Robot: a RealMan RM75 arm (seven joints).
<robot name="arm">
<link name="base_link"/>
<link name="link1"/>
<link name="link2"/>
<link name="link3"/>
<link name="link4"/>
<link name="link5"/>
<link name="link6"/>
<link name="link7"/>
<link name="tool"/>
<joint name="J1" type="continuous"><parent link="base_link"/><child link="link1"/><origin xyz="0 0 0.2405"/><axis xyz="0 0 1"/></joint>
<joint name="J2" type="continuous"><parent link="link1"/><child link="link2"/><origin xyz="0 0 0" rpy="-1.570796 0 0"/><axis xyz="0 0 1"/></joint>
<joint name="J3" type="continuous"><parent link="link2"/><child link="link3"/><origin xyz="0 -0.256 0" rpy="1.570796 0 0"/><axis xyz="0 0 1"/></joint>
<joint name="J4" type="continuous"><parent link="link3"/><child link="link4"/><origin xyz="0 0 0" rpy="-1.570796 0 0"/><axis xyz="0 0 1"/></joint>
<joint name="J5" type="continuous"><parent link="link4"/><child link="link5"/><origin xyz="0 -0.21 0" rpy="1.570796 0 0"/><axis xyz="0 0 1"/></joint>
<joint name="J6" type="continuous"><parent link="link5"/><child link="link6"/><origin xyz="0 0 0" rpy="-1.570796 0 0"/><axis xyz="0 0 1"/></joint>
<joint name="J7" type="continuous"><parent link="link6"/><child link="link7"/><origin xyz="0 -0.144 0" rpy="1.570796 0 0"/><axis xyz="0 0 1"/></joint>
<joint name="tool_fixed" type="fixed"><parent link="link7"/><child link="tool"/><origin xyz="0 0 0"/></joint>
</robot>
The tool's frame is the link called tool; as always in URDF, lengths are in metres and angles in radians. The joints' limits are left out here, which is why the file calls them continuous.
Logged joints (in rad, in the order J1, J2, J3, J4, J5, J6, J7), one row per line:
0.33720 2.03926 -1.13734 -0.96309 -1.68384 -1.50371 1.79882
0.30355 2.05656 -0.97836 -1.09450 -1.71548 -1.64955 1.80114
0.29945 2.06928 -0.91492 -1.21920 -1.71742 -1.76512 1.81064
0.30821 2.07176 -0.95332 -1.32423 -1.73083 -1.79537 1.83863
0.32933 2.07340 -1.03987 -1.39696 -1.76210 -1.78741 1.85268
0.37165 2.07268 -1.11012 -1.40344 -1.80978 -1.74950 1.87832
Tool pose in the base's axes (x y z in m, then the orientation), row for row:
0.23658 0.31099 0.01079 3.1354 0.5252 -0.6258
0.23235 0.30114 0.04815 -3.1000 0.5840 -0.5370
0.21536 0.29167 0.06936 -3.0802 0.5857 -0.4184
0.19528 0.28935 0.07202 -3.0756 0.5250 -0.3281
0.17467 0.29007 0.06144 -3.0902 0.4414 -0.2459
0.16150 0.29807 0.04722 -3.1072 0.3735 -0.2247
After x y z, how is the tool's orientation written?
As angles about the fixed x, y, z axes (roll, pitch, yaw), in radians.
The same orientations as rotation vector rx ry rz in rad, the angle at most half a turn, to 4 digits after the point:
-2.7537 0.8884 0.7428
-2.7313 0.7699 0.8068
-2.7801 0.6172 0.8218
-2.8545 0.4986 0.7525
-2.9429 0.3809 0.6514
-2.9946 0.3477 0.5602

